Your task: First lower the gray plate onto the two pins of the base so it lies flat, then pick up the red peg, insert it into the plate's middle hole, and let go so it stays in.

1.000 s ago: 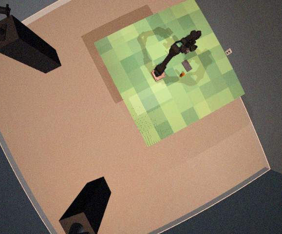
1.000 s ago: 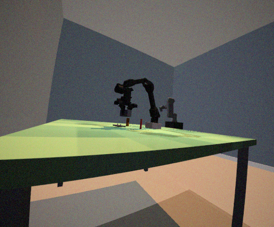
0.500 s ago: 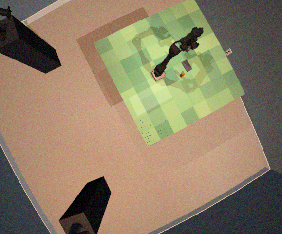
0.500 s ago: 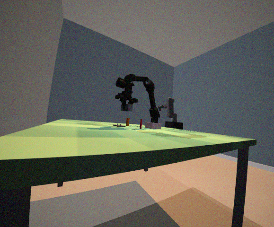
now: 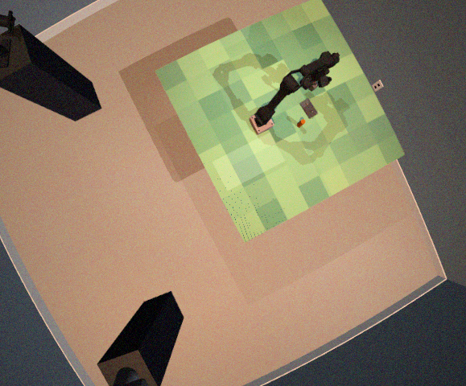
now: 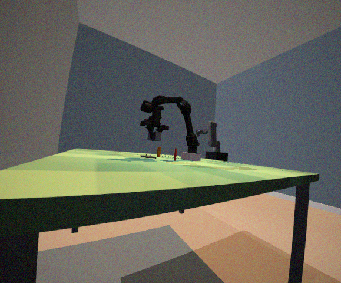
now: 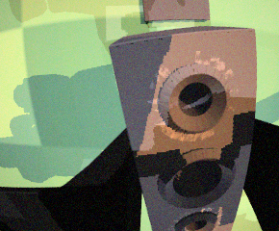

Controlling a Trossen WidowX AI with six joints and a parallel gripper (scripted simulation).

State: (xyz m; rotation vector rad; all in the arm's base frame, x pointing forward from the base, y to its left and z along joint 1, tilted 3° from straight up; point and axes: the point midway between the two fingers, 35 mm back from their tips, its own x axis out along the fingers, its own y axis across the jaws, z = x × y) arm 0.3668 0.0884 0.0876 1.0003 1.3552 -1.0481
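Now: the gray base 10 mm behind my gripper tip, 120 mm to the right of it and 120 mm below it. The rest, counted from my gripper tip: red peg: 140 mm behind, 50 mm to the left, 90 mm below; gray plate: 30 mm above; orange cylinder: 120 mm behind, 200 mm to the right, 90 mm below.
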